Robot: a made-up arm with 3 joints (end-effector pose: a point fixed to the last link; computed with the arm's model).
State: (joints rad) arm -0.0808 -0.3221 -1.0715
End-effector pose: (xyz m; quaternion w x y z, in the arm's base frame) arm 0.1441 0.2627 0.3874 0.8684 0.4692 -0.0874 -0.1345
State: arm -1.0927 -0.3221 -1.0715
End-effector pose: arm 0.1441 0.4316 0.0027 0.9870 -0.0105 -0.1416 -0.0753
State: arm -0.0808 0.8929 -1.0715
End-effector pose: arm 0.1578 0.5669 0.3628 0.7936 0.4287 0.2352 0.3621
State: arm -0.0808 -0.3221 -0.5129
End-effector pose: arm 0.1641 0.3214 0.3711 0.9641 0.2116 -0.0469 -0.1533
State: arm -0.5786 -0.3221 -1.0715
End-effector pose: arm 0.1441 0.3955 0.2201 0.9572 0.2408 -0.1178 -0.1088
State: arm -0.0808 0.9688 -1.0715
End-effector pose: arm 0.1463 0.5835 0.3614 0.7786 0.4207 0.2537 0.3905
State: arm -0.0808 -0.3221 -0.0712
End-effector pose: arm 0.1766 0.3562 0.3361 0.9870 -0.0047 -0.0122 -0.1599
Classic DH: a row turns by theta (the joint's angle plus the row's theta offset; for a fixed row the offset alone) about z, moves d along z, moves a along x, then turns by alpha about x. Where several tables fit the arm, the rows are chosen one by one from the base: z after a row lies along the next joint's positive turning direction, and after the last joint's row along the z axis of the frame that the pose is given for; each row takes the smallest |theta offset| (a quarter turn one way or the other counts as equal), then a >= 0, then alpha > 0; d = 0 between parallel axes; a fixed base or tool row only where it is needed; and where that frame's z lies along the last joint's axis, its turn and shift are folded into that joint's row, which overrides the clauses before.
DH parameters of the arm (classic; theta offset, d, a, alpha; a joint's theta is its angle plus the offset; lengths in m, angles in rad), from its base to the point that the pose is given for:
base (fixed): 1.5708 0.0426 0 1.5708
joint 1: 0 -0.0685 0.3964 -1.5708
joint 2: 0 0.2492 -0.0753 -1.5708
joint 3: 0 -0.2531 0.0961 1.5708
tool (fixed): -1.5708 0.0654 0 0

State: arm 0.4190 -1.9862 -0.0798
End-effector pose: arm -0.1567 0.0139 0.4013 0.5292 0.1348 0.1414 -0.8257
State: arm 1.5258 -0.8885 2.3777
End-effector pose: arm 0.0139 -0.1292 0.1858 0.8223 -0.3731 0.3990 0.1598
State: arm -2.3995 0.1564 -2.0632
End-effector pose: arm 0.2093 0.0134 -0.3562 0.9829 -0.1668 0.0617 -0.0479
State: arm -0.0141 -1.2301 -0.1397
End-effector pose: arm 0.0262 0.1660 0.3676 0.8151 0.0513 -0.0443 -0.5753
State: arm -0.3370 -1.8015 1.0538
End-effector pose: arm -0.0981 0.2008 0.1820 0.4768 -0.3979 0.2749 -0.7340
